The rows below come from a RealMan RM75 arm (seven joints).
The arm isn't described. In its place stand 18 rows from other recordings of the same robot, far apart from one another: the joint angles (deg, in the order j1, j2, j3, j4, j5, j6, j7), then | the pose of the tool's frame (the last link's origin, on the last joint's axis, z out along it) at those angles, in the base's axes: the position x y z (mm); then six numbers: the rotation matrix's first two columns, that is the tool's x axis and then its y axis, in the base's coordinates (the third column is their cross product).
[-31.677 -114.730 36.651 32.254 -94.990 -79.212 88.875] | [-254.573, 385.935, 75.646, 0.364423, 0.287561, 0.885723, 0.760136, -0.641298, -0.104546]
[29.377 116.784 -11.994 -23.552 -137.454 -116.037 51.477] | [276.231, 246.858, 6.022, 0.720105, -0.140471, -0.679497, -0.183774, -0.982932, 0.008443]
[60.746 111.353 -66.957 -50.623 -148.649 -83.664 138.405] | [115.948, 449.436, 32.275, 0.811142, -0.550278, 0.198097, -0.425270, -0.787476, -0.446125]
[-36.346 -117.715 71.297 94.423 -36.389 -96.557 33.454] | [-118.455, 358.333, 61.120, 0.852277, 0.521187, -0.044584, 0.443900, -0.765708, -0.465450]
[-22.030 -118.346 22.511 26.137 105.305 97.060 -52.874] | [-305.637, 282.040, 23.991, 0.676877, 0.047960, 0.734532, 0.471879, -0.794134, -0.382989]
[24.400 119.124 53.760 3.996 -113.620 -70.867 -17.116] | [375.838, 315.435, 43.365, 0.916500, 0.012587, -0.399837, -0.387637, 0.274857, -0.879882]
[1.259 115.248 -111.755 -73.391 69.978 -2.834 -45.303] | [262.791, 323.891, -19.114, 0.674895, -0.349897, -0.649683, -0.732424, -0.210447, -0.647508]
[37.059 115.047 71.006 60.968 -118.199 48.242 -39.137] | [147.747, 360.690, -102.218, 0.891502, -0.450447, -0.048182, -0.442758, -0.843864, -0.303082]
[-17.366 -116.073 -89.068 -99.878 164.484 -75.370 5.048] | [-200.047, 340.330, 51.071, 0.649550, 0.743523, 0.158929, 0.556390, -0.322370, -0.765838]
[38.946 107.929 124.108 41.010 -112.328 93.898 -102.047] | [219.708, 369.409, 47.588, 0.967981, -0.061684, -0.243326, -0.089627, -0.990374, -0.105484]
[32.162 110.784 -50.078 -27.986 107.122 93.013 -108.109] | [221.240, 363.223, 74.164, 0.524051, -0.037380, -0.850866, -0.417330, -0.882151, -0.218279]
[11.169 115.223 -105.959 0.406 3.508 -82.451 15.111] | [391.887, 217.868, 5.989, 0.790618, -0.034072, -0.611361, -0.592690, -0.293310, -0.750125]
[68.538 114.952 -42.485 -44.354 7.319 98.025 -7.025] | [132.125, 431.069, 43.538, 0.157286, -0.987418, 0.016353, -0.847686, -0.143486, -0.510726]
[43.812 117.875 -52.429 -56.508 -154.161 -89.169 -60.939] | [227.481, 386.992, 28.383, -0.787661, 0.586140, -0.189818, 0.507368, 0.791873, 0.339874]
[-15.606 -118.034 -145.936 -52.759 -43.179 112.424 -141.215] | [-334.227, 209.332, 42.039, -0.070240, 0.995660, 0.061048, 0.977067, 0.056338, 0.205342]
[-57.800 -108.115 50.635 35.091 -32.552 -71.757 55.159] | [-191.278, 467.231, 52.868, 0.780992, 0.624454, 0.010426, 0.556256, -0.687915, -0.466210]
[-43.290 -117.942 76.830 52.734 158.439 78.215 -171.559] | [-234.059, 385.385, -18.462, 0.318150, 0.946527, -0.053544, 0.734759, -0.281872, -0.616990]
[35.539 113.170 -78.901 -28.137 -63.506 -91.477 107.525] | [171.744, 338.766, -8.874, 0.382084, -0.710516, -0.590913, -0.540730, -0.690430, 0.480540]
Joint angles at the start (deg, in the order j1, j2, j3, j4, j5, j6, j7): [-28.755 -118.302 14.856 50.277 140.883 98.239 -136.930]
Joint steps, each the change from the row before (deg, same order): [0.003 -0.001 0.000 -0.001 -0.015 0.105 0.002]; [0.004 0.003 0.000 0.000 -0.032 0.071 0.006]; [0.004 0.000 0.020 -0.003 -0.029 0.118 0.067]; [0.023 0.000 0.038 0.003 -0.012 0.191 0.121]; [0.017 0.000 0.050 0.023 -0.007 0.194 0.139]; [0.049 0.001 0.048 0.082 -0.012 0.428 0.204]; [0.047 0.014 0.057 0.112 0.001 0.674 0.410]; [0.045 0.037 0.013 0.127 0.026 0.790 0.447]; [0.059 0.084 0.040 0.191 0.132 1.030 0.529]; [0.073 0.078 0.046 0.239 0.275 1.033 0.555]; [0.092 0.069 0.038 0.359 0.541 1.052 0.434]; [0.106 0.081 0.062 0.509 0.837 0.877 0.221]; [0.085 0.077 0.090 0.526 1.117 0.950 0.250]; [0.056 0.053 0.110 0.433 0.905 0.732 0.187]
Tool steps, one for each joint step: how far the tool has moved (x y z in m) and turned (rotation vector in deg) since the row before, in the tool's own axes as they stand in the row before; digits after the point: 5 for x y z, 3 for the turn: [-0.00019 0.00019 0.00000 -0.083 -0.067 0.000]; [-0.00008 0.00016 -0.00003 -0.068 -0.028 0.008]; [-0.00020 0.00025 0.00003 -0.098 -0.084 0.076]; [-0.00045 0.00027 -0.00002 -0.120 -0.159 0.123]; [-0.00039 0.00032 -0.00003 -0.107 -0.165 0.164]; [-0.00082 0.00060 -0.00031 -0.223 -0.295 0.237]; [-0.00115 0.00102 -0.00046 -0.356 -0.469 0.471]; [-0.00123 0.00113 -0.00072 -0.403 -0.513 0.503]; [-0.00157 0.00128 -0.00121 -0.413 -0.727 0.623]; [-0.00182 0.00104 -0.00134 -0.289 -0.809 0.631]; [-0.00219 0.00062 -0.00168 -0.050 -0.946 0.488]; [-0.00212 -0.00018 -0.00218 0.392 -0.979 0.278]; [-0.00265 -0.00038 -0.00211 0.530 -1.244 0.251]; [-0.00207 -0.00027 -0.00158 0.455 -1.014 0.196]
